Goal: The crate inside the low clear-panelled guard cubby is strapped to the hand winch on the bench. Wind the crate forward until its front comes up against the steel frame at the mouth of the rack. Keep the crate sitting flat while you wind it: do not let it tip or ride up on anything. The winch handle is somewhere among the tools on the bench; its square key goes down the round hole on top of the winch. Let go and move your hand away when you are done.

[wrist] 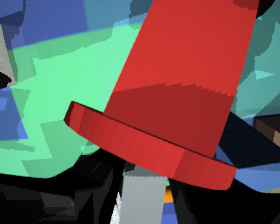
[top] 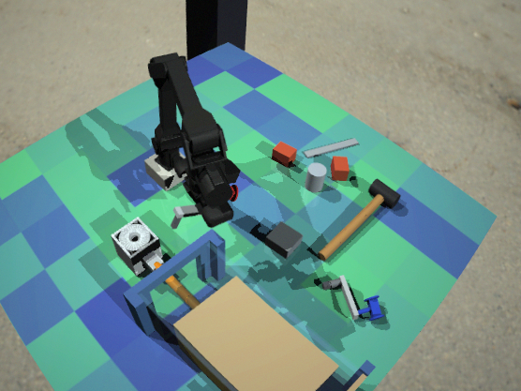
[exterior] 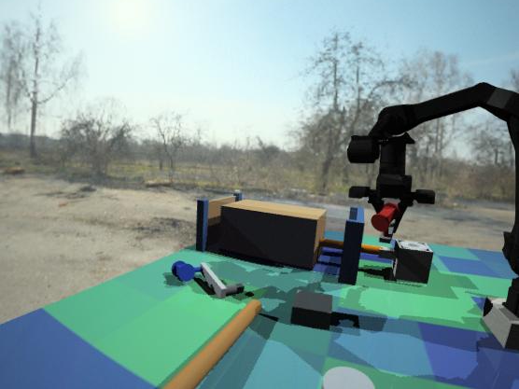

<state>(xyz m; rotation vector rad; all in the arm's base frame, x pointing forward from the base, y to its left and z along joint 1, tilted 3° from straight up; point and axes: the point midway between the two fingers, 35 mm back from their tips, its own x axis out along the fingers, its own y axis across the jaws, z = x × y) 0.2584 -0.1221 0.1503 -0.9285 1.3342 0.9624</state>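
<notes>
The red knob is 2 cm ahead of my gripper tip, 4 cm to the left of it and 3 cm above it. From my gripper tip the other things lie so: grey winch (12 cm behind, 15 cm to the right, 12 cm below); then red-knobbed crank (2 cm above); then blue frame (5 cm ahead, 16 cm to the right, 5 cm below).
</notes>
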